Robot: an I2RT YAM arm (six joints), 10 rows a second.
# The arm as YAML. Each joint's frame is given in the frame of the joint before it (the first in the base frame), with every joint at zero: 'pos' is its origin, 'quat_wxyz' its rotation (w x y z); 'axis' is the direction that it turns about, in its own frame. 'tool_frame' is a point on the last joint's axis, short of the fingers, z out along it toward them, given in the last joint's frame.
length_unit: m
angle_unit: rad
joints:
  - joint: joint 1
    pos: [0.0, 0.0, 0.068]
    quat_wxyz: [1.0, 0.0, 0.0, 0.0]
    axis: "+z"
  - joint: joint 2
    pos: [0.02, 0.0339, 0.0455]
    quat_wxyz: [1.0, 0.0, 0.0, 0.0]
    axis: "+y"
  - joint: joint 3
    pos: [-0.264, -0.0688, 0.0]
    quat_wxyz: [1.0, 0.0, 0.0, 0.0]
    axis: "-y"
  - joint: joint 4
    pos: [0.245, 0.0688, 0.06]
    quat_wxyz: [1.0, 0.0, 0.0, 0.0]
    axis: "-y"
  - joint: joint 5
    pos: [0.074, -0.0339, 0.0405]
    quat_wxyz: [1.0, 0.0, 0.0, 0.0]
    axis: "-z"
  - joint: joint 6
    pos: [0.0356, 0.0, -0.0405]
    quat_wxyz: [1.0, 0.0, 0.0, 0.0]
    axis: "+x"
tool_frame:
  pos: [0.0, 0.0, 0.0]
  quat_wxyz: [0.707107, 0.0, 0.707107, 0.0]
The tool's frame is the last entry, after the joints.
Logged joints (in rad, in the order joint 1, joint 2, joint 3, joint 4, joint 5, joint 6), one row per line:
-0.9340, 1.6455, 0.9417, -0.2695, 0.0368, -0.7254
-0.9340, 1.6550, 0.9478, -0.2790, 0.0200, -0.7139
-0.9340, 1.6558, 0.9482, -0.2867, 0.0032, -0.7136
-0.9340, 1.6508, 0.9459, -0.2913, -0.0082, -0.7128
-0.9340, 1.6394, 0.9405, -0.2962, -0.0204, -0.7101
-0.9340, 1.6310, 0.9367, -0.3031, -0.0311, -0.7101
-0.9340, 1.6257, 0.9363, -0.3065, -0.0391, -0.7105
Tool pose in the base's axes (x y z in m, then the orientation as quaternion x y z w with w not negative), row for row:
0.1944, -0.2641, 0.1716, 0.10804, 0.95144, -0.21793, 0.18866
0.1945, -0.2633, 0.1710, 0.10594, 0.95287, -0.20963, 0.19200
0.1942, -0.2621, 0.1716, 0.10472, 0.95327, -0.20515, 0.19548
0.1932, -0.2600, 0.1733, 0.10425, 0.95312, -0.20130, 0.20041
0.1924, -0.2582, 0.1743, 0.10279, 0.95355, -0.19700, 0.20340
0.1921, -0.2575, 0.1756, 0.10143, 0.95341, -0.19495, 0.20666
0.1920, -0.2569, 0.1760, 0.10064, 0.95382, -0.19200, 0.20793
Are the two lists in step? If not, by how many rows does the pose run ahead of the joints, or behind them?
The pose runs 1 row ahead of the joints: the pose in row i belongs to the joints in row i + 1.
